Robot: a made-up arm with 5 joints.
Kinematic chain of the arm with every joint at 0, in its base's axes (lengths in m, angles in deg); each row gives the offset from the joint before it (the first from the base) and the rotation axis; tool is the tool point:
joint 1: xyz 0 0 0.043 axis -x
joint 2: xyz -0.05 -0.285 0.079 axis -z
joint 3: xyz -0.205 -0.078 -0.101 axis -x
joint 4: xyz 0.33 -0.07 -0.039 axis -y
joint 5: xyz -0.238 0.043 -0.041 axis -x
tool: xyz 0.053 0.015 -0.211
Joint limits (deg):
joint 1: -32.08..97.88
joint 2: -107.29..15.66
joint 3: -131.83..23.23
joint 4: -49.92..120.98
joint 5: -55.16..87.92
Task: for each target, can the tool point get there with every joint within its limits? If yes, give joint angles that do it. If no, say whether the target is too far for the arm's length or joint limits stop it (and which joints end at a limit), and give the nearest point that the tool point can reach.
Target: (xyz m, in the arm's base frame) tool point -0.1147 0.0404 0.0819
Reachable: yes | joints -14.52 -53.25 -99.26 55.79 -2.14
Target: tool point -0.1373 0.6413 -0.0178
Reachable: no: joint limits stop it (at a limit: joint 1, joint 3) | nearest point -0.1126 0.2822 0.1053 | short by 0.380 m
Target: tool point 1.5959 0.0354 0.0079
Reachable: no: too far | nearest point 0.4178 -0.1392 -0.1129 | short by 1.197 m
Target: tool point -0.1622 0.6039 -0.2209
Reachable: no: joint limits stop it (at a limit: joint 1, joint 2) | nearest point -0.0776 0.2152 -0.1452 | short by 0.405 m
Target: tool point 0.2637 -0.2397 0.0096
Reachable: yes | joints 58.22 -18.28 -64.07 88.85 27.32
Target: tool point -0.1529 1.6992 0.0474
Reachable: no: too far | nearest point -0.1103 0.3001 0.1861 | short by 1.407 m
